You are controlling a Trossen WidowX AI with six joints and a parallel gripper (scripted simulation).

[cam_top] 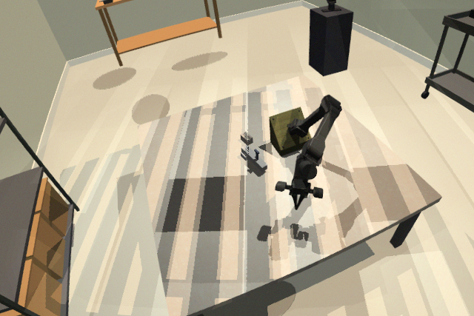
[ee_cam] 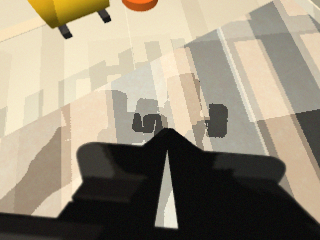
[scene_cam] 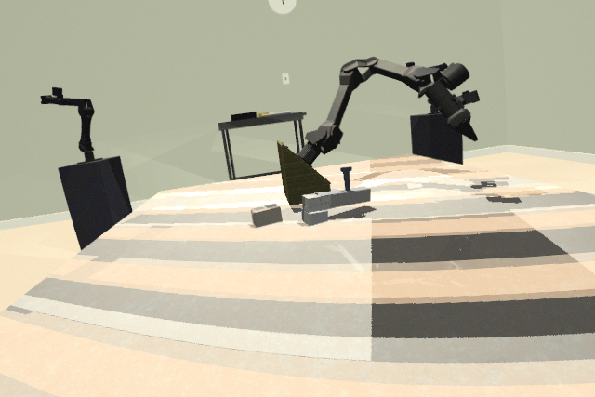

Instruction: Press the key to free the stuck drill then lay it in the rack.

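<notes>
The dark blue t-shaped piece is 1 cm ahead of my gripper tip, 41 cm to the right of it and 5 cm below it. Round my gripper tip: grey housing block 2 cm ahead, 44 cm to the right, 10 cm below; grey rack 62 cm to the right, 12 cm below; drill 3 cm ahead, 46 cm to the right, 9 cm below.
</notes>
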